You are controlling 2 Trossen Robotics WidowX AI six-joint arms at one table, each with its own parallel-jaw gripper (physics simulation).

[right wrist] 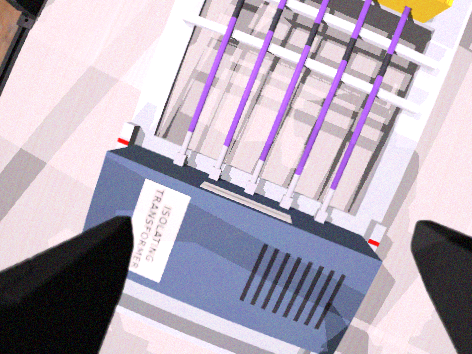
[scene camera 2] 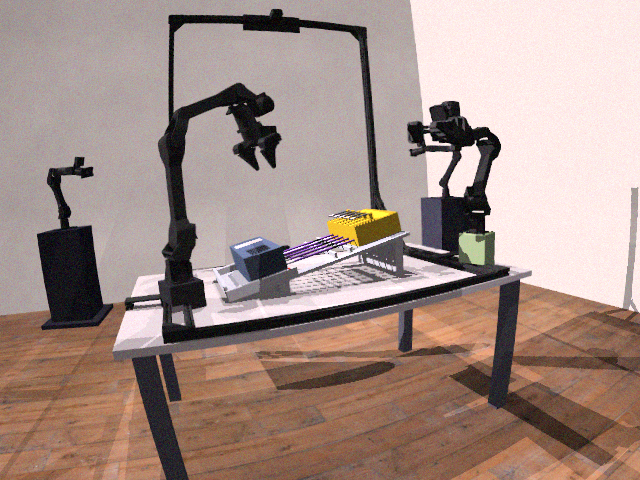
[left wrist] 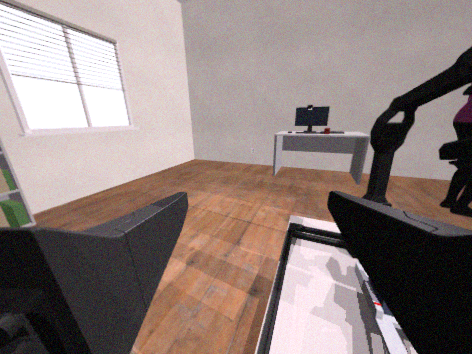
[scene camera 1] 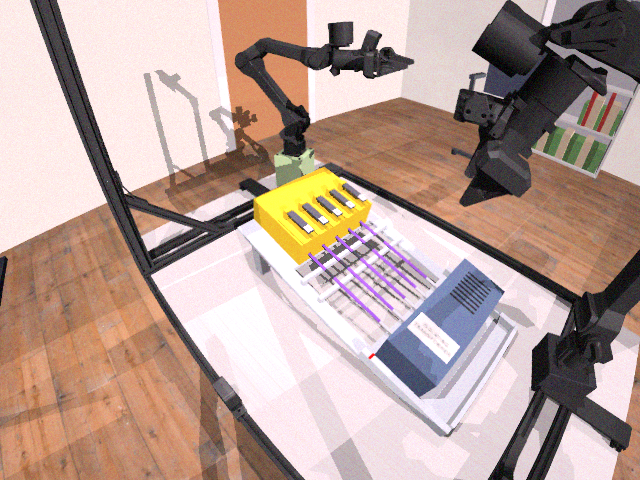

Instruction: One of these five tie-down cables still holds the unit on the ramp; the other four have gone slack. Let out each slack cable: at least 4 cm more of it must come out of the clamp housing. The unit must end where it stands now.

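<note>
The yellow clamp housing [scene camera 1: 279, 206] [scene camera 2: 382, 229] [right wrist: 425, 7] sits at the top of the white ramp [scene camera 1: 356, 343] [scene camera 2: 336, 262], with several dark levers on top. Five purple cables [scene camera 1: 351, 294] [scene camera 2: 310, 248] [right wrist: 286, 100] run over two white bars to the upper edge of the blue unit [scene camera 1: 449, 304] [scene camera 2: 258, 263] [right wrist: 210, 260]. Each has a black band in the right wrist view. Which are slack I cannot tell. My right gripper [scene camera 1: 459, 176] [scene camera 2: 265, 166] [right wrist: 275, 233] is open and empty, high above the ramp's lower part. My left gripper [scene camera 1: 408, 62] [scene camera 2: 415, 142] [left wrist: 257, 198] is open and empty, up high.
Red marks [scene camera 1: 371, 355] [right wrist: 123, 142] show at the ramp's edge beside the unit's upper corners. A black frame post [scene camera 1: 93, 129] [scene camera 2: 369, 118] rises beside the table. A black rail [scene camera 2: 310, 315] runs along the table's edge.
</note>
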